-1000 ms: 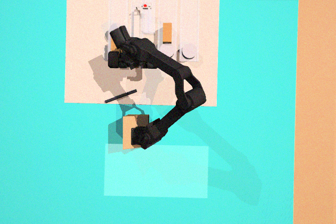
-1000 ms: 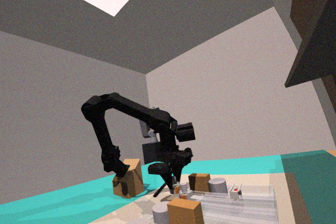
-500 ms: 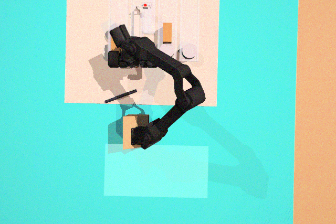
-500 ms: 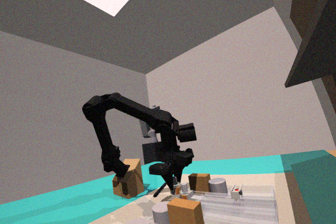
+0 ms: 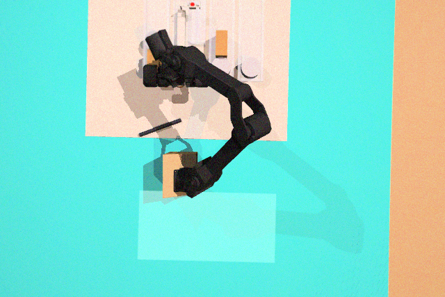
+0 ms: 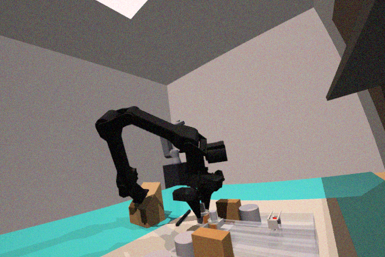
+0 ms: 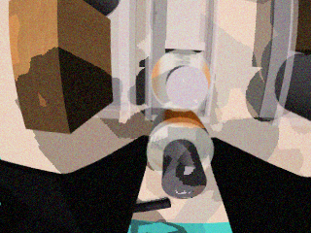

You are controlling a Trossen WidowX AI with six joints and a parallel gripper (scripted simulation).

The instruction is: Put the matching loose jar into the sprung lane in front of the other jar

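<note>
The sprung lane is 18 cm ahead of my gripper tip, 3 cm to the right of it and 3 cm below it. Also, from my gripper tip: red mark (22 cm ahead, 4 cm to the right, 2 cm above); black pen (15 cm behind, 6 cm to the left, 4 cm below).
</note>
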